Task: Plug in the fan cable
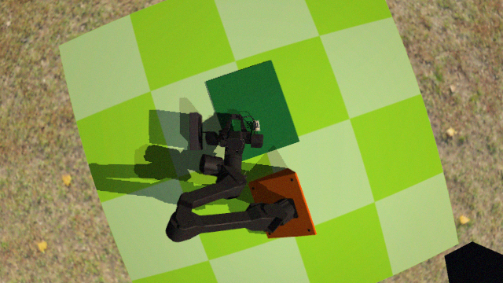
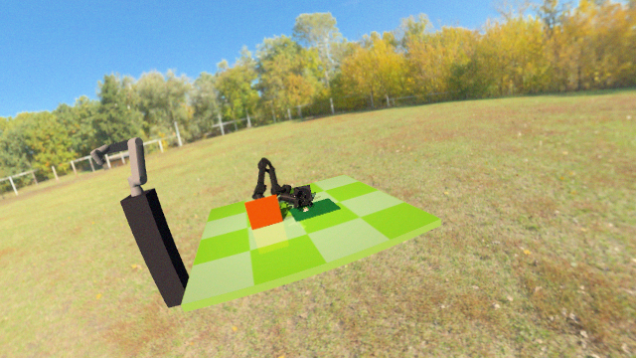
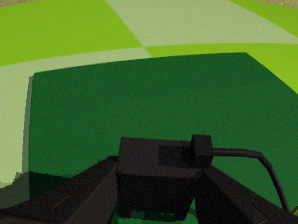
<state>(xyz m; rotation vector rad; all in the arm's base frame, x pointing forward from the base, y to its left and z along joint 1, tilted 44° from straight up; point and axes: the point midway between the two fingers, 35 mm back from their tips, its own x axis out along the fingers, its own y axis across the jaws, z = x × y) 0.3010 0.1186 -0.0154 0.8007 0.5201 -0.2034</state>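
Right now my gripper tip is 10 mm above the black fan plug. The rest, counted from my gripper tip: black fan 130 mm to the left, 20 mm above, 10 mm behind; then light-coloured header 60 mm to the right, 50 mm behind, 30 mm below; then board 60 mm to the right, 50 mm below.
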